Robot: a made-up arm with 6 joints. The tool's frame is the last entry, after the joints.
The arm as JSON. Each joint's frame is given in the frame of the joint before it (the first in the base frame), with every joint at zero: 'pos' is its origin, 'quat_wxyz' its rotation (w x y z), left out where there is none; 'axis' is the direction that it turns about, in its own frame. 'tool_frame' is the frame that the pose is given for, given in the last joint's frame.
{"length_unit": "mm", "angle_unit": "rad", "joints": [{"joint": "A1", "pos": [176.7, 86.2, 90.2], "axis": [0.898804, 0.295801, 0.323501]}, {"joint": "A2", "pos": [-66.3, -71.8, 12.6], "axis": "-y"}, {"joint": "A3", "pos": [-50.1, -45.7, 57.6], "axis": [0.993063, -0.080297, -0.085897]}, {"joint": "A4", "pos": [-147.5, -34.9, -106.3], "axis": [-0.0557, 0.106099, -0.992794]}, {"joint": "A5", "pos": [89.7, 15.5, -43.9], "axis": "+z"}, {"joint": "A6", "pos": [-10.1, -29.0, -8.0], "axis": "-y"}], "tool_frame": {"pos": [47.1, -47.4, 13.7], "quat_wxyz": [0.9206, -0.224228, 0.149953, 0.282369]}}
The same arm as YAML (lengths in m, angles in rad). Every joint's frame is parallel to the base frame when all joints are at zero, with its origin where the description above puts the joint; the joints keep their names.
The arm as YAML. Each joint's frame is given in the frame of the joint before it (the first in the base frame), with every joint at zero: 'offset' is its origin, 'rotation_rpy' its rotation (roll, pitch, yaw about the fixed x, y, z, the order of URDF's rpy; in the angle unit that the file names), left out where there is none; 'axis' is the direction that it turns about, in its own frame. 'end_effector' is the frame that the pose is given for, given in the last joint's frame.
length_unit: m
angle_unit: rad
chain:
  - id: A1
    offset: [0.1767, 0.0862, 0.0902]
    axis: [0.898804, 0.295801, 0.323501]
  - id: A2
    offset: [-0.0663, -0.0718, 0.0126]
    axis: [0.0, -1.0, 0.0]
  - id: A3
    offset: [-0.0501, -0.0457, 0.0576]
    axis: [0.993063, -0.080297, -0.085897]
  - id: A4
    offset: [-0.1475, -0.0349, -0.1063]
    axis: [-0.0557, 0.106099, -0.992794]
  - id: A5
    offset: [0.0897, 0.0155, -0.0439]
    axis: [0.0, 0.0, 1.0]
  - id: A6
    offset: [-0.0101, -0.029, -0.008]
    axis: [0.0, -1.0, 0.0]
end_effector:
  offset: [0.0471, -0.0474, 0.0137]
  rotation_rpy: [-0.3667, 0.4145, 0.5173]

